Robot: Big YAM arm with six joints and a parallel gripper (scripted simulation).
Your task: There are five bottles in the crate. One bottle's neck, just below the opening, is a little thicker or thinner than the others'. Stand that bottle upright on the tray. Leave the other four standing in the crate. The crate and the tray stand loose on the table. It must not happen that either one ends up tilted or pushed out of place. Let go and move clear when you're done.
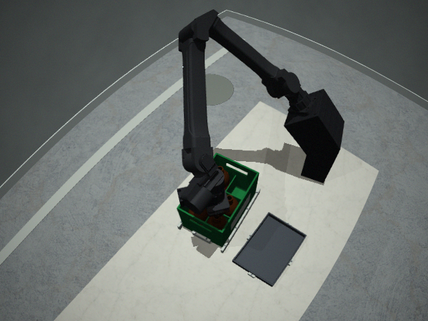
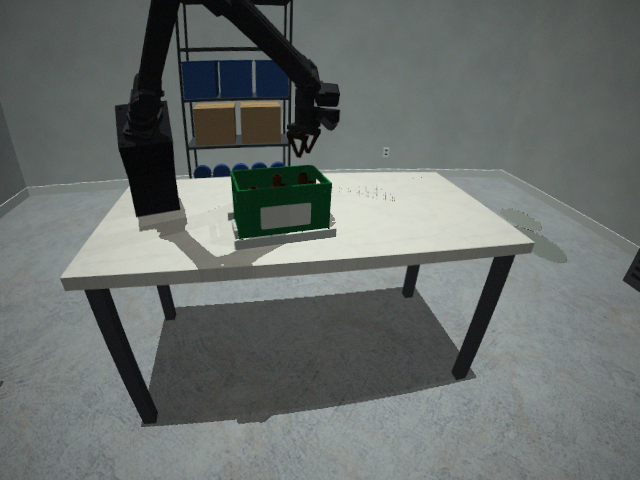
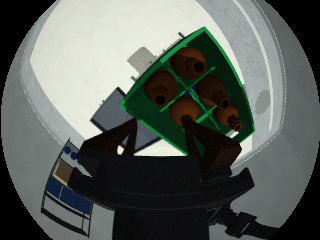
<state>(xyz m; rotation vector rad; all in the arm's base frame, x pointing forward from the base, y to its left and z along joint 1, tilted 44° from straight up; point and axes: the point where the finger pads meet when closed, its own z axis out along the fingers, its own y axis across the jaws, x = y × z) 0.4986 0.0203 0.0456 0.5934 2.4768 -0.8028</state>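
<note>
Right now the crate is 8 cm behind my hand, 6 cm to the right of it and 15 cm below it. From my hand the other things lie so: tray: 7 cm behind, 21 cm to the left, 22 cm below.
</note>
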